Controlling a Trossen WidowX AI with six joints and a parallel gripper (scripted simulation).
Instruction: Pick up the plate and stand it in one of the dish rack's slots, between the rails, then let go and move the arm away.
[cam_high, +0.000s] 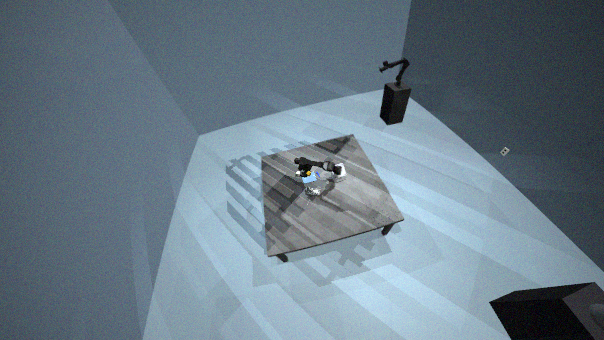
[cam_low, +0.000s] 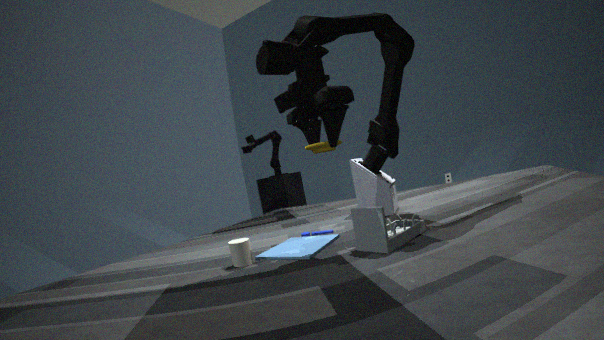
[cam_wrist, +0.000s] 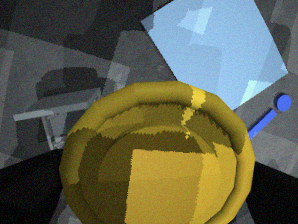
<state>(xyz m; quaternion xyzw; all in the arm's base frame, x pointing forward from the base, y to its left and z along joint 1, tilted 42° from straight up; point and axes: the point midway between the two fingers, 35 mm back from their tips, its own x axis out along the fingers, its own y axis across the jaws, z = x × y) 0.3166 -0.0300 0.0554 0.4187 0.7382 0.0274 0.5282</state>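
The dish rack is 170 mm below my gripper tip, 100 mm to the left of it and 20 mm behind it. Round my gripper tip: yellow plate: 10 mm above; then white cup: 180 mm to the right, 170 mm below, 100 mm ahead; then light blue mat: 190 mm below, 110 mm to the right, 10 mm behind.
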